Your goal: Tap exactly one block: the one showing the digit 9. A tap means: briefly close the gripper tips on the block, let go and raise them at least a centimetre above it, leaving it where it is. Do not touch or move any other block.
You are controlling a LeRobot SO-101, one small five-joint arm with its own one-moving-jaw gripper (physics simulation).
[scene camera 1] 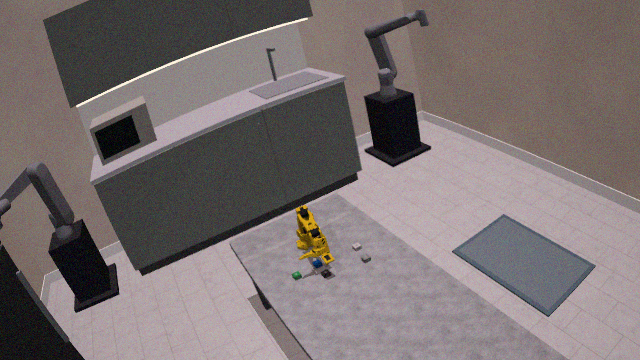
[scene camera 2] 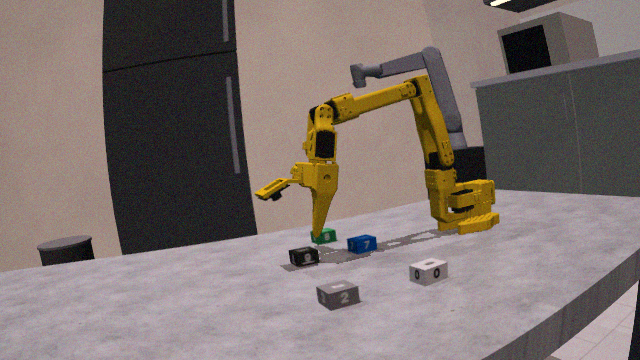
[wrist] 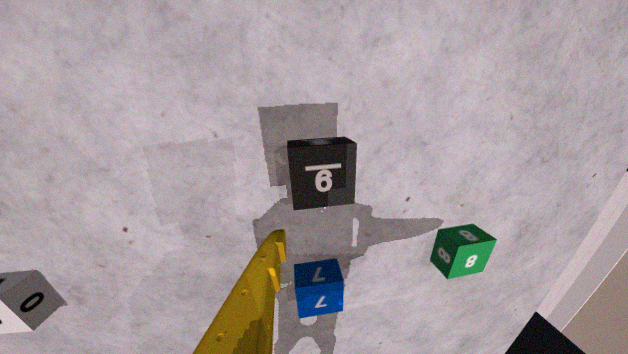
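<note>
The black block [scene camera 1: 326, 274] [scene camera 2: 303, 256] [wrist: 322, 175] sits flat on the table. In the wrist view its top digit looks like a 6 with a bar above it, so it is an upside-down, underlined 9. My gripper [scene camera 1: 314, 258] [scene camera 2: 288, 215] is fully open and empty, above the table near the black and blue blocks. One jaw [wrist: 279, 239] shows in the wrist view, its tip drawn below and left of the black block. The other jaw is swung out of that picture. No contact with a block is visible.
A blue block [scene camera 1: 317, 263] [scene camera 2: 362, 244] [wrist: 319, 288] showing 7 lies close to the black one. A green 8 block [scene camera 1: 296, 275] [scene camera 2: 325, 236] [wrist: 463, 251], a white 0 block [scene camera 1: 356, 246] [scene camera 2: 428, 272] [wrist: 32, 300] and a grey 2 block [scene camera 1: 366, 258] [scene camera 2: 338, 295] stand around.
</note>
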